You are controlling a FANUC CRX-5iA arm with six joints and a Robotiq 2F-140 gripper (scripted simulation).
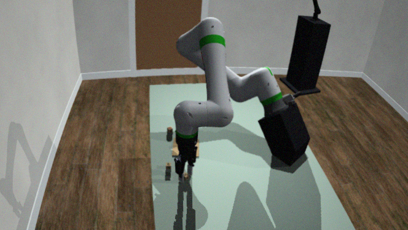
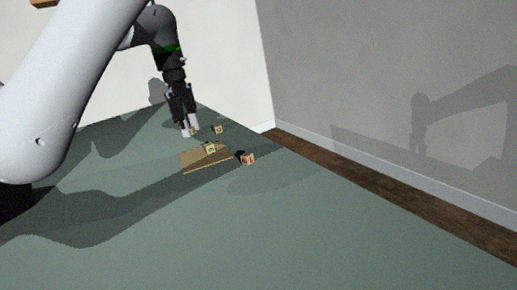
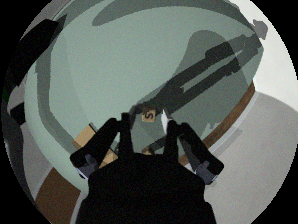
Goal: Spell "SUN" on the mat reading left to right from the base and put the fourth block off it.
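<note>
My hand is 70 mm past the tan mat, 210 mm to the left of it and 30 mm above it.
</note>
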